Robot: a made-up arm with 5 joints.
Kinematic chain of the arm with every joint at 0, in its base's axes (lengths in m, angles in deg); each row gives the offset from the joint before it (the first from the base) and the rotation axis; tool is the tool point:
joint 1: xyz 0 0 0.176 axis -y
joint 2: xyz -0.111 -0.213 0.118 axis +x
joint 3: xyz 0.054 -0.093 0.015 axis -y
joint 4: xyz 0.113 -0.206 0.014 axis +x
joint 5: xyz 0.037 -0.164 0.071 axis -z
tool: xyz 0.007 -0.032 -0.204
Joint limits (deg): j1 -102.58..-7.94 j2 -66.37..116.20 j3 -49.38..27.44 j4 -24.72..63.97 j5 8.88..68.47
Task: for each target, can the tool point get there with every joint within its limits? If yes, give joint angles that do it. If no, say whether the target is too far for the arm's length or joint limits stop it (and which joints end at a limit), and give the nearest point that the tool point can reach.
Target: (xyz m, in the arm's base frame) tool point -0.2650 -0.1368 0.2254
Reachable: yes | joints -87.42 61.43 -33.43 56.11 26.76
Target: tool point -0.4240 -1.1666 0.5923
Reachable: no: too far | nearest point -0.0439 -0.7055 0.4242 | short by 0.621 m
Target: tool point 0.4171 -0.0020 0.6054
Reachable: no: joint limits stop it (at a limit: joint 2, joint 3, joint 4, joint 5) | nearest point 0.4447 -0.3688 0.6338 | short by 0.369 m
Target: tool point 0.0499 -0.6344 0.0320
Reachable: yes | joints -83.34 -3.72 21.15 26.65 19.26
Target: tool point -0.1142 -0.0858 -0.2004
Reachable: yes | joints -24.33 90.35 -18.76 -6.21 17.63
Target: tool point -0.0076 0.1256 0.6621
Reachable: no: joint limits stop it (at a limit: joint 1, joint 3) | nearest point -0.0674 0.1058 0.3320 | short by 0.336 m
